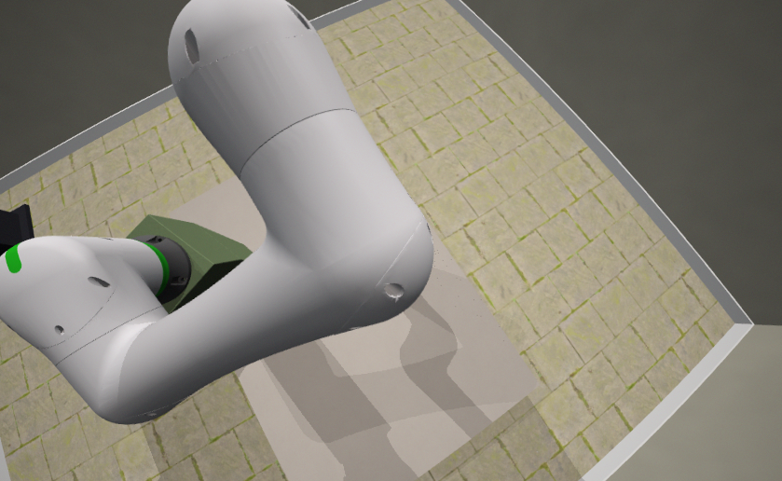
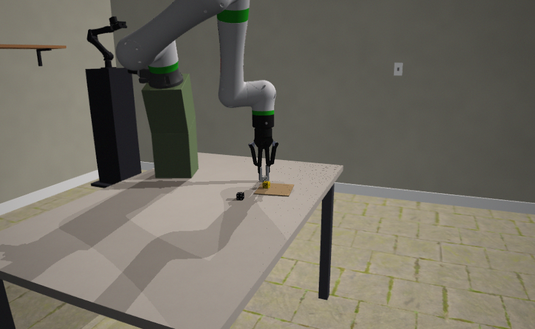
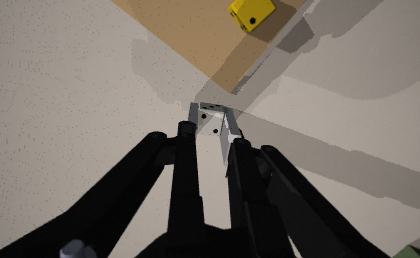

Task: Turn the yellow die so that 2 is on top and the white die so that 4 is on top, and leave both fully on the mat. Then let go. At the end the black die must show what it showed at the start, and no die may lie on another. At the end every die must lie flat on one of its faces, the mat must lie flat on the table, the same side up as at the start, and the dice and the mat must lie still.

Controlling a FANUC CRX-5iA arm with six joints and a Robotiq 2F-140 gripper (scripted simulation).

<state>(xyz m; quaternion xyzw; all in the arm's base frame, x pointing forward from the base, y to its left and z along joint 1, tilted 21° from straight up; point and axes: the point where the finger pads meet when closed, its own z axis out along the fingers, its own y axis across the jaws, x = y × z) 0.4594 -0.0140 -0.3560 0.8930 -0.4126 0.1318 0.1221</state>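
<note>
Now: hand 90 mm to the left of the yellow die, 50 mm short of it and 20 mm above it. Also, from my hand: tan mat: 90 mm to the right, 90 mm ahead, 30 mm below; white die: 20 mm below; black die: 240 mm to the right, 20 mm below.
</note>
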